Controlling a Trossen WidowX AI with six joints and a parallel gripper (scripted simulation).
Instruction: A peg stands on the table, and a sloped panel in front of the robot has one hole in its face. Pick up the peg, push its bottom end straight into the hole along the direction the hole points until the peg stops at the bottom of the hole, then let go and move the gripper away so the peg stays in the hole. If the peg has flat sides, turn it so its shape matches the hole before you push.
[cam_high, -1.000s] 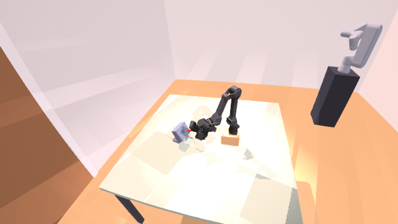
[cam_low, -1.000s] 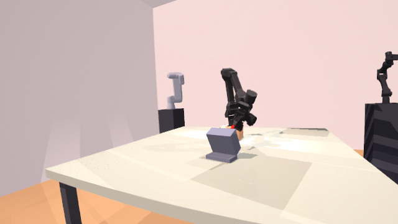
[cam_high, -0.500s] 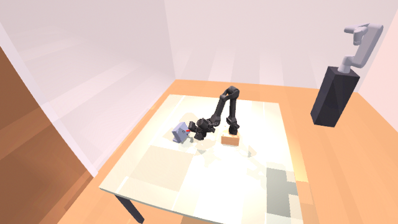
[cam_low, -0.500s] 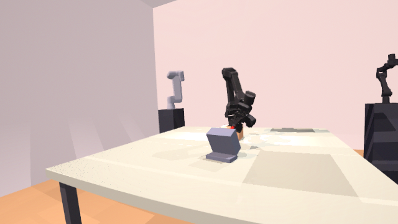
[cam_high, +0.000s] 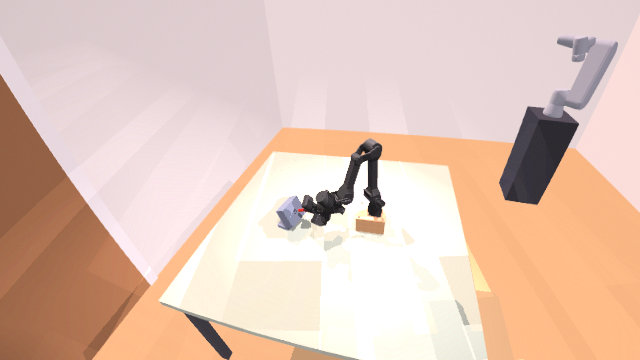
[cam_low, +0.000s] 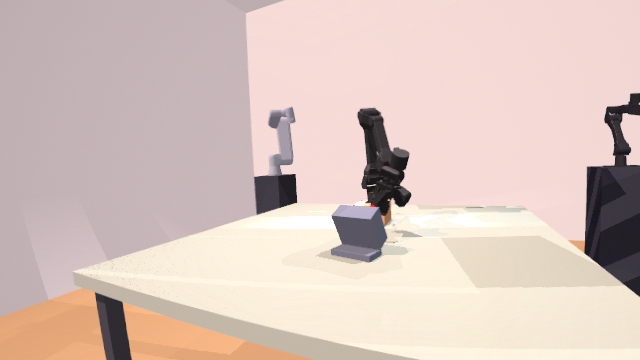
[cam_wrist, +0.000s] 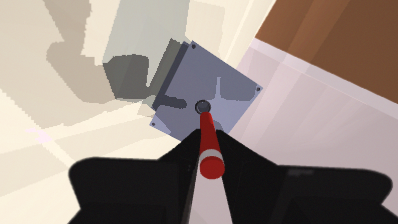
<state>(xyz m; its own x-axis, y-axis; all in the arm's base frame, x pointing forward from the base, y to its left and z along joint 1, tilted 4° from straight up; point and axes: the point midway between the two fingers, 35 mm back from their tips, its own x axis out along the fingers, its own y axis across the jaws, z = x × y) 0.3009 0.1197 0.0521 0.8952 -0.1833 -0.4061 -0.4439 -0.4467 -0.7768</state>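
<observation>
Right now my gripper tip is 90 mm short of the grey-blue sloped panel, 50 mm above it and 10 mm to the left of it. Also, from my gripper tip: red peg 10 mm behind, 10 mm above.
</observation>
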